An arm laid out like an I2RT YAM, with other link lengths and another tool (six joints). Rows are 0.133 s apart.
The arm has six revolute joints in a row. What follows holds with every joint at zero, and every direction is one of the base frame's. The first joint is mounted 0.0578 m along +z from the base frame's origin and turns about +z. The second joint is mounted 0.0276 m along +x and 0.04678 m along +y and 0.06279 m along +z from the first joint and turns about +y. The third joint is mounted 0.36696 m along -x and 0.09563 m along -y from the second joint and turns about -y. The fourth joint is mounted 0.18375 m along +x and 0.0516 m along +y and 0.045 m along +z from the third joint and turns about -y. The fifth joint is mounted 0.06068 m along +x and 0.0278 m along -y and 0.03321 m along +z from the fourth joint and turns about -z. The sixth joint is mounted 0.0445 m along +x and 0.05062 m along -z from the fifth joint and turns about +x. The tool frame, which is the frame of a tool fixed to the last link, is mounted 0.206 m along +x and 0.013 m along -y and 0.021 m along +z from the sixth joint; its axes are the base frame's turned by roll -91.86, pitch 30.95 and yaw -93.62 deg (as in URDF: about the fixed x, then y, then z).
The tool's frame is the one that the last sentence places.
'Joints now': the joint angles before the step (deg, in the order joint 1, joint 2, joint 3, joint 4, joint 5, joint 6). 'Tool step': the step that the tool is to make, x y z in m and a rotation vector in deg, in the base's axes. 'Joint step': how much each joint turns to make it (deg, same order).
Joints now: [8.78, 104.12, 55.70, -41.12, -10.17, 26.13]
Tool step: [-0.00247, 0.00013, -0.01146, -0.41, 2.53, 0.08]
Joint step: [0.12, 2.71, 0.00, 0.15, 0.02, 0.05]
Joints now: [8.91, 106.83, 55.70, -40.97, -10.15, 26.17]
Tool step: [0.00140, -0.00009, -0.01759, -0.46, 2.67, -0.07]
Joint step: [-0.03, 4.04, 0.00, 1.34, 0.04, 0.05]
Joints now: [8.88, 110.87, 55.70, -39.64, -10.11, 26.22]
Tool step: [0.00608, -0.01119, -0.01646, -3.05, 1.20, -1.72]
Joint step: [0.01, 3.39, 0.00, 2.03, 2.65, 2.02]
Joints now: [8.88, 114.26, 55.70, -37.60, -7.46, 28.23]
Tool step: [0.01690, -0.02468, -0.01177, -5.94, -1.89, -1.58]
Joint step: [-0.06, 2.24, 0.00, 3.37, 5.98, 2.12]
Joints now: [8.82, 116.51, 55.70, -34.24, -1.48, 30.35]
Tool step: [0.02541, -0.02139, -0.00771, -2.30, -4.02, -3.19]
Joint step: [-2.36, 1.42, 0.02, 5.08, 2.76, 0.99]
